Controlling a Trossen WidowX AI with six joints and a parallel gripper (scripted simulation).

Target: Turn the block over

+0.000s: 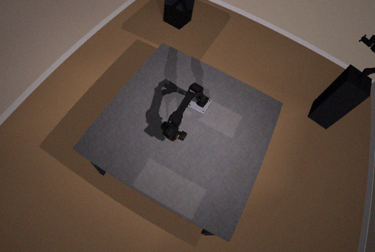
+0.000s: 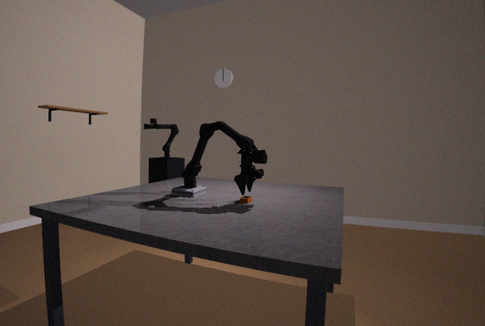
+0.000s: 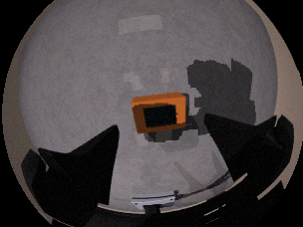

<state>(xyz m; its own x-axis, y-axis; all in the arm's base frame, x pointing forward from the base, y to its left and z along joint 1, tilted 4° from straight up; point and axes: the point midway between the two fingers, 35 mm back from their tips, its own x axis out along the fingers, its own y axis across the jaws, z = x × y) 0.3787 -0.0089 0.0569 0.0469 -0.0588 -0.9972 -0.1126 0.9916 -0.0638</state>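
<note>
My gripper tip is 3 cm above the orange block.
</note>
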